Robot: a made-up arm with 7 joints. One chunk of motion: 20 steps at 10 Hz.
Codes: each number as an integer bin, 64 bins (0 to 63) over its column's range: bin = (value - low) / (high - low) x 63, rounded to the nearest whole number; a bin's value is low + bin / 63 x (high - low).
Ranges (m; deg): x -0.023..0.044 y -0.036..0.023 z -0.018..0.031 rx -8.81..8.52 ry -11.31..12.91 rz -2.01..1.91
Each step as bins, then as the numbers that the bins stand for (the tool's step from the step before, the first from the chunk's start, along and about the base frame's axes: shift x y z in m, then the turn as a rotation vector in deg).
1 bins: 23 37 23 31 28 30
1 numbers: 0.00146 -0.00135 -0.00011 -0.283 -0.546 -0.143
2 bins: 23 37 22 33 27 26
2 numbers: 0.00146 -0.00135 -0.00089 0.268 -0.930 -0.392
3 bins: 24 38 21 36 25 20
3 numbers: 0.00252 -0.00041 -0.00167 1.093 -1.699 -0.766
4 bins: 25 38 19 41 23 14
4 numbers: 0.00359 -0.00041 -0.00322 2.468 -2.468 -1.139
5 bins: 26 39 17 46 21 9
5 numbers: 0.00465 0.00052 -0.00478 3.844 -3.237 -1.450
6 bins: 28 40 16 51 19 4
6 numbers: 0.00678 0.00146 -0.00556 5.219 -4.006 -1.761
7 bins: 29 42 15 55 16 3
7 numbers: 0.00784 0.00333 -0.00633 6.319 -5.159 -1.823
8 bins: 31 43 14 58 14 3
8 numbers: 0.00997 0.00427 -0.00711 7.145 -5.928 -1.823
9 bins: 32 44 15 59 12 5
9 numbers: 0.01103 0.00521 -0.00633 7.420 -6.697 -1.699
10 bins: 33 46 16 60 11 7
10 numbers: 0.01210 0.00708 -0.00556 7.695 -7.081 -1.574
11 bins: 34 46 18 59 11 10
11 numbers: 0.01316 0.00708 -0.00400 7.420 -7.081 -1.388
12 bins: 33 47 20 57 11 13
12 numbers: 0.01210 0.00802 -0.00244 6.870 -7.081 -1.201
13 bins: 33 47 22 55 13 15
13 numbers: 0.01210 0.00802 -0.00089 6.319 -6.312 -1.077
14 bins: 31 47 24 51 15 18
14 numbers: 0.00997 0.00802 0.00067 5.219 -5.543 -0.890
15 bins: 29 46 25 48 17 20
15 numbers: 0.00784 0.00708 0.00144 4.394 -4.774 -0.766
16 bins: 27 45 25 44 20 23
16 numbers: 0.00571 0.00614 0.00144 3.293 -3.621 -0.579
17 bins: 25 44 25 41 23 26
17 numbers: 0.00359 0.00521 0.00144 2.468 -2.468 -0.392
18 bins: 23 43 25 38 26 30
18 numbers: 0.00146 0.00427 0.00144 1.643 -1.314 -0.143
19 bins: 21 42 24 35 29 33
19 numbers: -0.00067 0.00333 0.00067 0.818 -0.161 0.043
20 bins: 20 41 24 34 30 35
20 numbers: -0.00173 0.00240 0.00067 0.543 0.223 0.168
